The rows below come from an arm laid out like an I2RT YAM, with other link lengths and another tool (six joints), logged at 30 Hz.
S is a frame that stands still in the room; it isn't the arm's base.
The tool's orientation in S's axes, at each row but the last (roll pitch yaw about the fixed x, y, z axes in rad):
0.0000 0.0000 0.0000
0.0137 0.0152 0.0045
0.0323 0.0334 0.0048
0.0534 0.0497 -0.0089
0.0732 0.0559 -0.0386
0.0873 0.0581 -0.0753
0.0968 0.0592 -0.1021
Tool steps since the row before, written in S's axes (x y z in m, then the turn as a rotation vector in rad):
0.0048 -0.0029 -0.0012 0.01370 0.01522 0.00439
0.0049 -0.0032 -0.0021 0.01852 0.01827 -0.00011
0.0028 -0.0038 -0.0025 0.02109 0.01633 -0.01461
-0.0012 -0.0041 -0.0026 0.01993 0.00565 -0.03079
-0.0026 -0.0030 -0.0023 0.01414 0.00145 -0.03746
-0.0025 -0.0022 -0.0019 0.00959 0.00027 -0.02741
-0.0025 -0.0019 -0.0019 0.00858 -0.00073 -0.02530
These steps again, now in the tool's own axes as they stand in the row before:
0.0048 -0.0029 -0.0012 0.01370 0.01522 0.00439
0.0049 -0.0032 -0.0020 0.01860 0.01819 -0.00008
0.0029 -0.0039 -0.0023 0.02164 0.01577 -0.01441
-0.0010 -0.0042 -0.0024 0.02138 0.00423 -0.03003
-0.0023 -0.0033 -0.0022 0.01614 -0.00069 -0.03666
-0.0022 -0.0025 -0.0018 0.01112 -0.00135 -0.02679
-0.0022 -0.0023 -0.0018 0.01009 -0.00224 -0.02464

